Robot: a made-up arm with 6 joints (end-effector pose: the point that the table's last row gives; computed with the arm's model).
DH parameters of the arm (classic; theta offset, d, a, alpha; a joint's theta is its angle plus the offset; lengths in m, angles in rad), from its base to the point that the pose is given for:
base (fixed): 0.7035 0 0.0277 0
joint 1: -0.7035 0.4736 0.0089 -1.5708
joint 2: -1.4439 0 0.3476 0
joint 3: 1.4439 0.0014 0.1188 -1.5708
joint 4: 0 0.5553 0.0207 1.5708
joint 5: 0 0.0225 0.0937 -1.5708
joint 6: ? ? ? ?
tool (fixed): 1.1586 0.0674 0 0
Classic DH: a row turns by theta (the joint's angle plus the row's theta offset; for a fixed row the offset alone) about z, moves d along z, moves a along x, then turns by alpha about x.
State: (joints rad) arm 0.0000 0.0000 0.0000 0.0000 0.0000 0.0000
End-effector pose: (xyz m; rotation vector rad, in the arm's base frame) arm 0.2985 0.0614 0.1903 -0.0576 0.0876 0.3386
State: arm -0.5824 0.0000 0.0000 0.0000 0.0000 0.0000
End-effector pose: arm 0.2767 -0.0983 0.1903 -0.0299 0.1002 -0.2433
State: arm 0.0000 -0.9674 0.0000 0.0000 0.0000 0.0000
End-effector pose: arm 0.4156 0.0614 0.5339 -0.2152 -0.8701 0.2818
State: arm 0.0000 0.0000 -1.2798 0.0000 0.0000 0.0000
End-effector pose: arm 0.7401 0.0614 0.8532 -0.2635 -1.1791 0.2517
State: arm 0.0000 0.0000 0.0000 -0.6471 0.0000 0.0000
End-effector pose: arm 0.2517 0.1166 0.1903 -0.0855 0.0671 0.9851
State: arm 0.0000 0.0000 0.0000 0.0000 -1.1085 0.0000
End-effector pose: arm 0.3165 0.0614 0.3067 -0.2372 -1.0097 0.2689
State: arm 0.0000 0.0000 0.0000 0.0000 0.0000 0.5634
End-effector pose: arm 0.3103 0.0631 0.1903 -0.0309 0.0998 -0.2243
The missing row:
joint 6: 0.8197 0.1398 -0.0203 3.0373
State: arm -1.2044 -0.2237 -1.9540 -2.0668 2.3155 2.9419
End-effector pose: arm 0.0637 -0.3528 1.2876 1.1427 0.9701 0.7691
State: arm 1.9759 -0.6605 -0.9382 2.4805 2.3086 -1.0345
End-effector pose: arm -0.1604 0.3603 0.9872 -2.0362 -0.8763 -0.7950
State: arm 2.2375 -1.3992 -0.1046 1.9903 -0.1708 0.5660
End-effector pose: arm -0.0549 0.3309 0.6411 1.1807 0.8565 -0.0257
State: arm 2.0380 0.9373 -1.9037 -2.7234 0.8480 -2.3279
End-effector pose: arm -0.3993 0.8332 0.3428 1.6476 -0.4748 0.7130
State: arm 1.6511 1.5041 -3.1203 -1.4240 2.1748 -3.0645
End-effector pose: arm 0.0385 0.9700 0.5821 0.6121 -1.3822 -1.4230
